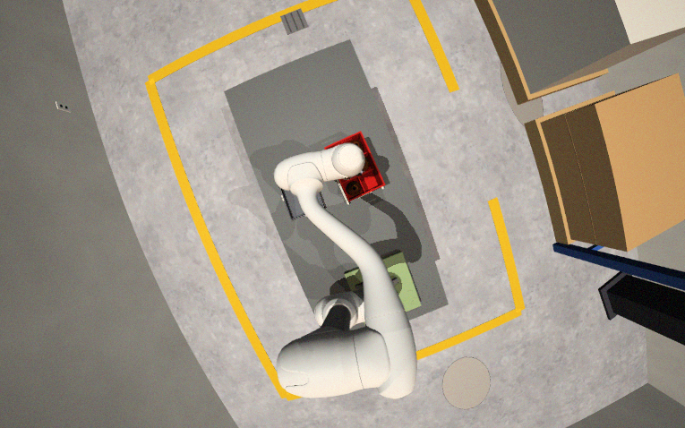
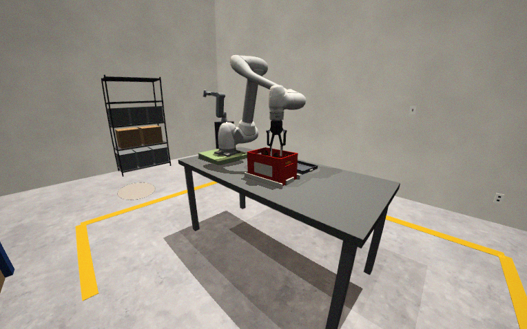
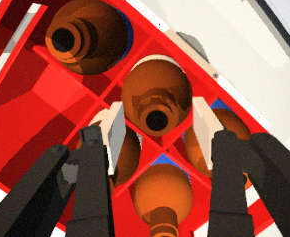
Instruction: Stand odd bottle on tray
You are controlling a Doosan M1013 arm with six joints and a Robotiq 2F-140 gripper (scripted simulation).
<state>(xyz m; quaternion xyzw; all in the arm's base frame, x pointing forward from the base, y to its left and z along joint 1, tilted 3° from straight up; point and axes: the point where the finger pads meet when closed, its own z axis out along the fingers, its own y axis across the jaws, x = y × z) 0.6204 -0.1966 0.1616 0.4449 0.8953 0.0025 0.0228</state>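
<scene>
My gripper is now 90 mm above the red crate, 40 mm to the left of it and 10 mm past it. Also, from my hand: dark grey tray: 260 mm to the left, 160 mm below, 50 mm ahead.
</scene>
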